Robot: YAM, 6 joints.
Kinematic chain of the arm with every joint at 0, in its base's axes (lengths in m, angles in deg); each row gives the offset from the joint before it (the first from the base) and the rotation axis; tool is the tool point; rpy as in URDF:
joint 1: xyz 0 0 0.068 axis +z
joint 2: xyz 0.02 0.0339 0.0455 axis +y
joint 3: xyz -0.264 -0.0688 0 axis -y
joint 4: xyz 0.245 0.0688 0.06 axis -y
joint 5: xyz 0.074 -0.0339 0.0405 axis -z
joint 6: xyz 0.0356 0 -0.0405 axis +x
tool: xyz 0 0 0 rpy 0 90 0
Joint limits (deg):
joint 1: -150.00..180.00
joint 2: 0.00..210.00
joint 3: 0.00..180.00
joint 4: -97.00..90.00
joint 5: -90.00..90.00
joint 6: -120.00..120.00
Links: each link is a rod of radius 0.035 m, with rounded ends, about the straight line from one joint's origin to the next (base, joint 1, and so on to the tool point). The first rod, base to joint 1, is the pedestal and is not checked.
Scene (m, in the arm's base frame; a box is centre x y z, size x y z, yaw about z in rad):
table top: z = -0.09
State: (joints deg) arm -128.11 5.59 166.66 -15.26 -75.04 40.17
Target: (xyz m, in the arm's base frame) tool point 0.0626 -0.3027 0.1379
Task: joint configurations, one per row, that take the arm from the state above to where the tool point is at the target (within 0.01 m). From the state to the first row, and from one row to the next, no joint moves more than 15 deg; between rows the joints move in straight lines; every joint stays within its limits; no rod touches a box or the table.
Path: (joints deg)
1: -122.64 17.96 152.82 -17.39 -73.93 40.17
2: -117.17 30.32 138.99 -19.52 -72.82 40.17
3: -111.70 42.69 125.15 -21.66 -71.71 40.17
4: -106.24 55.05 111.32 -23.79 -70.59 40.17
5: -100.77 67.42 97.48 -25.92 -69.48 40.17
6: -95.30 79.79 83.64 -28.05 -68.37 40.17
7: -89.83 92.15 69.81 -30.19 -67.26 40.17
8: -84.36 104.52 55.97 -32.32 -66.15 40.17

